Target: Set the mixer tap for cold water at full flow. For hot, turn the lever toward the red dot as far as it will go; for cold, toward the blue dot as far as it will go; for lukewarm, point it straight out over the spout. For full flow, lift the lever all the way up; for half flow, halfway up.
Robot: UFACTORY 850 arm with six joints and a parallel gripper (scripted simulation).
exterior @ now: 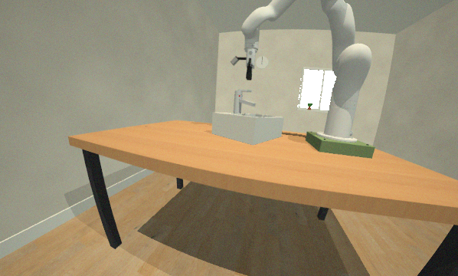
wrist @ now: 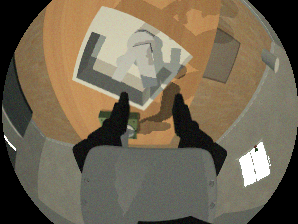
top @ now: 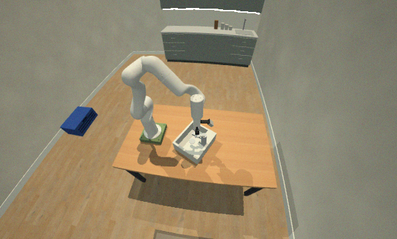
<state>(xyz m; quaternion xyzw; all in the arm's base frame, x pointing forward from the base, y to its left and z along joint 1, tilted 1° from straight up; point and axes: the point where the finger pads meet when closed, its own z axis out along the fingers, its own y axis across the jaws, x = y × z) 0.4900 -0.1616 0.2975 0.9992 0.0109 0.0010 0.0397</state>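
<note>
Now: the grey lever 9 cm below my hand and 2 cm ahead of it. The rest, counted from my hand: white basin: 32 cm below, 7 cm to the left, 4 cm behind.
</note>
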